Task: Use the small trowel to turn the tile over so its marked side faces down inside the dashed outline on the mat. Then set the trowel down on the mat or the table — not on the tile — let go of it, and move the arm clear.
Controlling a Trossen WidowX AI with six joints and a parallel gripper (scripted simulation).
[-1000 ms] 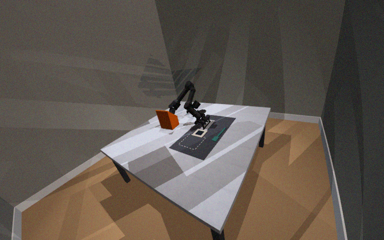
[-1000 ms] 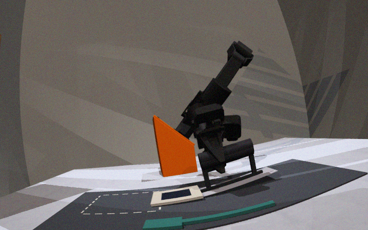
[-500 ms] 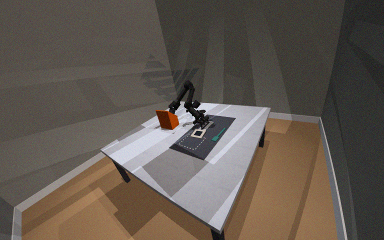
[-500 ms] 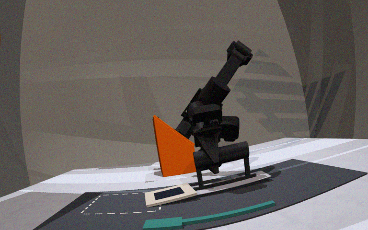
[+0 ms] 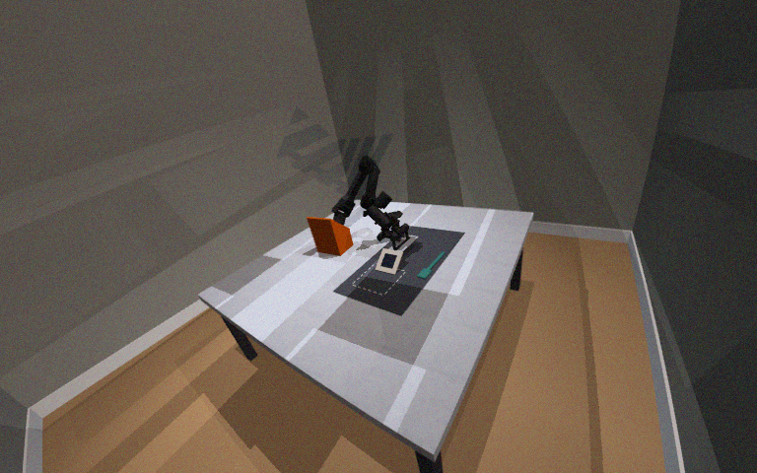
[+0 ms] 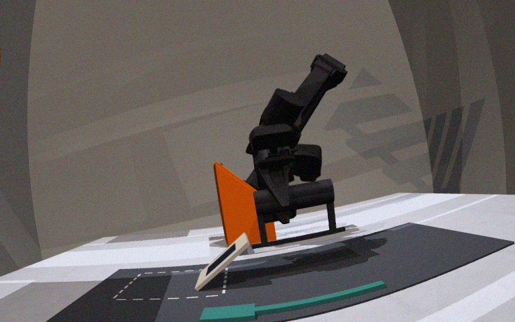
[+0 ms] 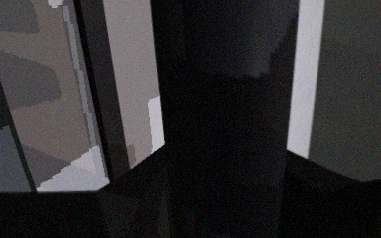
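Right now the beige tile is 10 mm behind my gripper tip, 100 mm to the right of it and 60 mm below it. The rest, counted from my gripper tip: teal trowel 160 mm ahead, 40 mm to the right, 90 mm below; then dark mat 20 mm ahead, 20 mm to the right, 110 mm below.
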